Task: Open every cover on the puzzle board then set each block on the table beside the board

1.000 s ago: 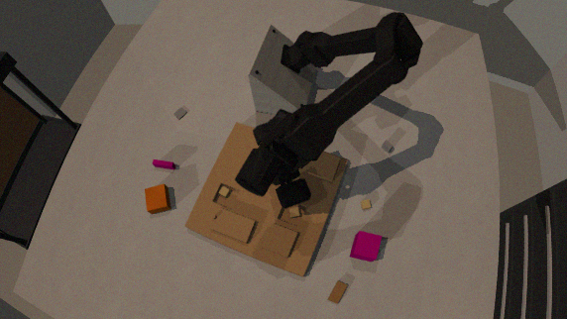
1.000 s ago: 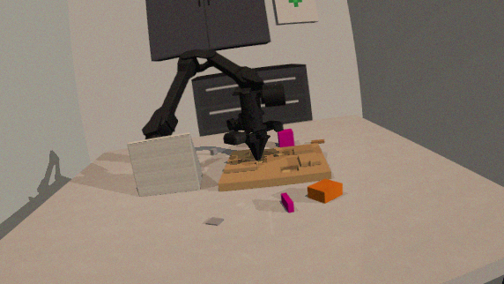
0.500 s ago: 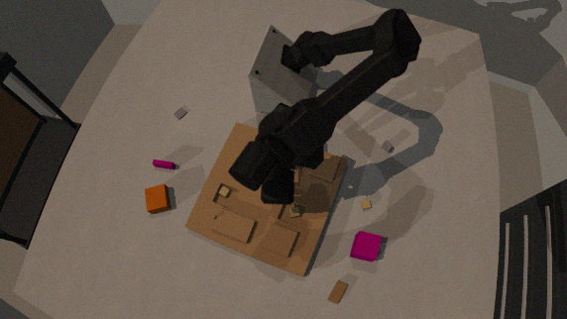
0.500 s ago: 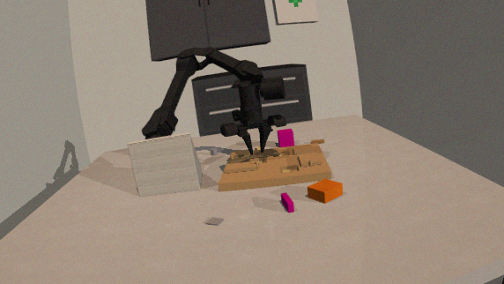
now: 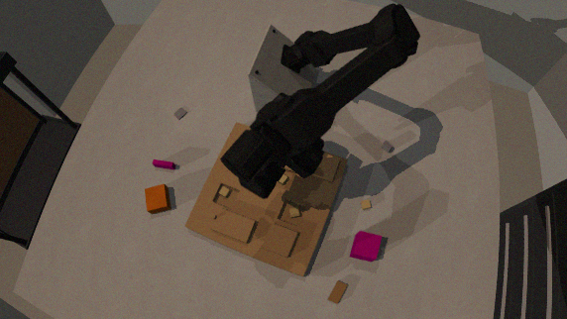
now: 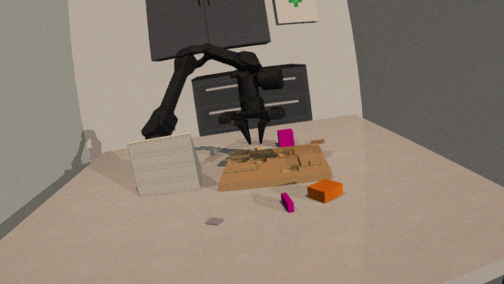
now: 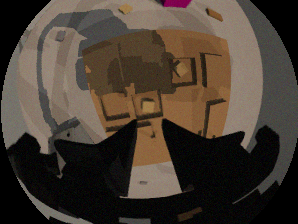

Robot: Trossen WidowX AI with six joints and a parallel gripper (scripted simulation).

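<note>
Now: the tan puzzle board 6 cm below my gripper tip, 5 cm ahead of it and 1 cm to the right of it. From my gripper tip the other things lie so: grey block 25 cm to the left, 11 cm behind, 7 cm below; magenta cube 20 cm to the left, 15 cm ahead, 5 cm below; brown tile 25 cm ahead, 16 cm to the left, 7 cm below.
</note>
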